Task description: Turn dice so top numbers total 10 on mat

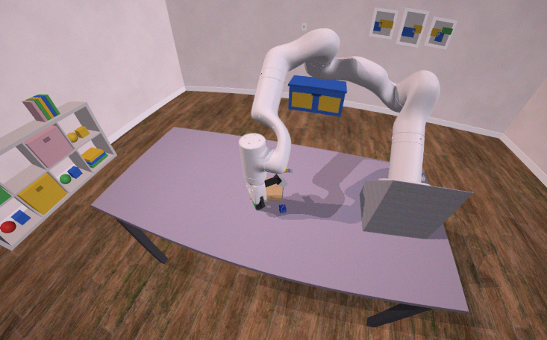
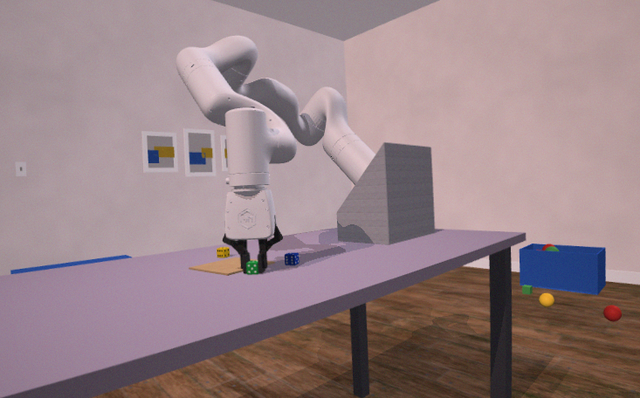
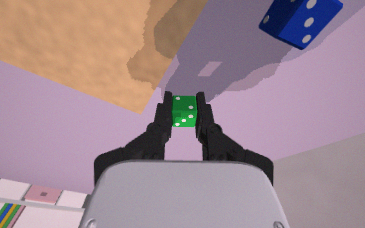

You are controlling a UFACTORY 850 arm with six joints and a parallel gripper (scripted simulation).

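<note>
Right now the blue die is 10 cm behind my hand and 1 cm below it. From my hand the other things lie so: tan mat: 1 cm behind, 11 cm to the right, 2 cm below; green die: 1 cm below; yellow die: 6 cm behind, 24 cm to the right, 1 cm below.
</note>
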